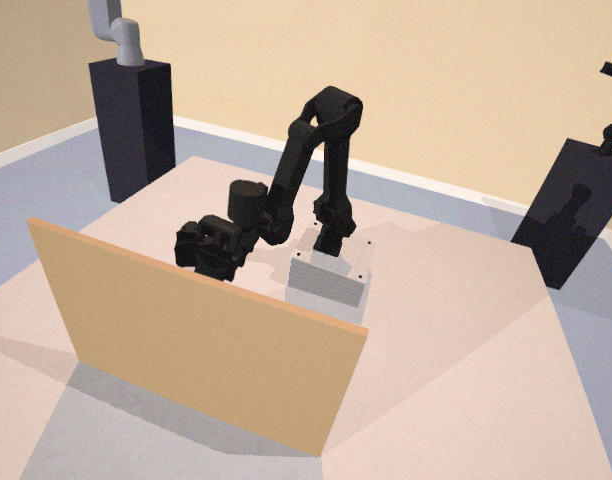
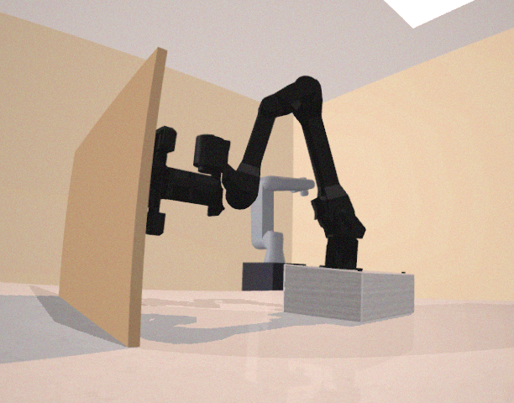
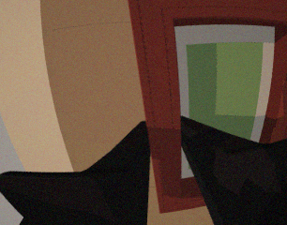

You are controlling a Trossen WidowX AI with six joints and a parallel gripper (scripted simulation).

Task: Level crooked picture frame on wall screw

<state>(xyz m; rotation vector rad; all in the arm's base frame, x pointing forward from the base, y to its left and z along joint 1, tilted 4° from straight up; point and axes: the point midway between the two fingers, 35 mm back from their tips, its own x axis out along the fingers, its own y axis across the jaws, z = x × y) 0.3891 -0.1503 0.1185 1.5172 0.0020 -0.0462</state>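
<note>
My gripper tip is now 1 cm short of the picture frame and 5 cm above it. Also, from my gripper tip: tan wall board (2 cm ahead, 1 cm to the left, 7 cm below).
</note>
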